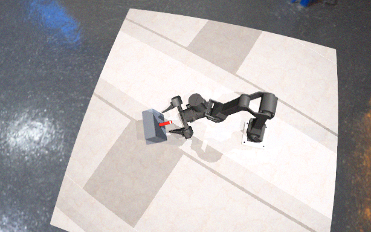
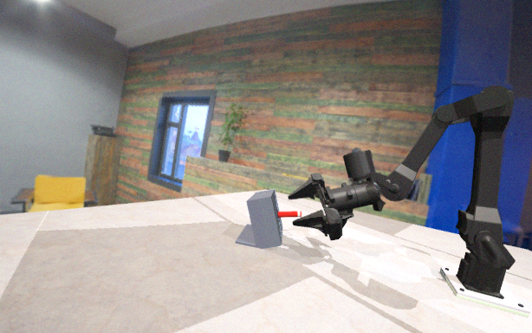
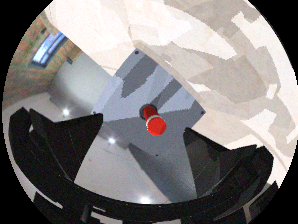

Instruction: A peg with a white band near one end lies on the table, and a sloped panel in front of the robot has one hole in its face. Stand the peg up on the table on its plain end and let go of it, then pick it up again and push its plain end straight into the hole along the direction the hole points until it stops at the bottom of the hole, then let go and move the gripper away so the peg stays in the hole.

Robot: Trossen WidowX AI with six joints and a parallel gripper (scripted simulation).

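The red peg is 1 cm behind my gripper tip and 1 cm below it. Also, from my gripper tip: grey sloped panel (5 cm ahead, 2 cm to the left, 3 cm below); then panel foot (7 cm ahead, 3 cm to the left, 8 cm below).
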